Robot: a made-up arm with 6 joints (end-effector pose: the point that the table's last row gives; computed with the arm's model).
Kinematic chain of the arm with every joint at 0, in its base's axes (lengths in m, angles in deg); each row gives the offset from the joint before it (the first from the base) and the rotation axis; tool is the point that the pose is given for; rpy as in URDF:
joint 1: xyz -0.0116 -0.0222 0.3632 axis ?
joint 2: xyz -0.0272 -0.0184 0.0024 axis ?
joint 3: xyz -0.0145 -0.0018 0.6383 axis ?
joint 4: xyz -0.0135 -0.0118 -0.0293 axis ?
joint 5: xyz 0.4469 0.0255 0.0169 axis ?
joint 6: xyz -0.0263 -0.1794 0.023 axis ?
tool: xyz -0.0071 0.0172 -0.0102 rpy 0 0 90
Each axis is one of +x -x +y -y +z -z.
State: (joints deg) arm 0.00 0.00 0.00 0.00 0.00 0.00
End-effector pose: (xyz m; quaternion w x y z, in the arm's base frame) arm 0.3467 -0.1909 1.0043 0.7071 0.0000 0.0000 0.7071
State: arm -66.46 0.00 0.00 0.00 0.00 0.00
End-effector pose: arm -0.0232 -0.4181 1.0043 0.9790 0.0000 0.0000 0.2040
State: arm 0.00 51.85 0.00 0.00 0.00 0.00
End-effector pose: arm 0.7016 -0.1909 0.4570 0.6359 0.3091 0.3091 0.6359
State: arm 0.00 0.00 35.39 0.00 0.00 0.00
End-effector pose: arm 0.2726 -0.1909 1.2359 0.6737 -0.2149 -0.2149 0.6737
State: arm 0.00 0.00 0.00 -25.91 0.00 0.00
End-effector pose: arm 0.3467 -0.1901 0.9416 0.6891 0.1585 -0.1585 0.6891
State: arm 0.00 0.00 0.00 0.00 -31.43 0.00
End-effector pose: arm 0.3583 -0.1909 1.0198 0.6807 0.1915 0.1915 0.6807
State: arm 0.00 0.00 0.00 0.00 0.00 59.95
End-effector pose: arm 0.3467 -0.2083 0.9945 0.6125 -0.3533 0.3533 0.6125
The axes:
joint 1: +z
joint 2: +y
joint 3: -y
joint 4: -x
joint 5: -y
joint 6: -x

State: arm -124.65 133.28 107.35 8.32 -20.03 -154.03
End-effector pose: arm -0.6460 -0.6136 -0.1897 0.1516 -0.1746 -0.8657 -0.4439
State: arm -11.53 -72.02 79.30 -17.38 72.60 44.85
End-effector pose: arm -0.9915 0.0043 0.8267 0.0650 0.5272 0.7520 0.3902
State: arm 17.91 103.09 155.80 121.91 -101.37 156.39
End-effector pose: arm 0.7236 0.3181 0.6624 0.0771 -0.1322 -0.9858 0.0694
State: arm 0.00 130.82 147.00 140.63 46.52 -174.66
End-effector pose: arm 0.8053 0.0878 0.1298 0.5195 0.3415 -0.0050 0.7833
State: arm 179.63 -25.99 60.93 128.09 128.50 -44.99
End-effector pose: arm 0.3778 -0.0547 1.3697 0.4623 0.4016 0.7699 0.1794
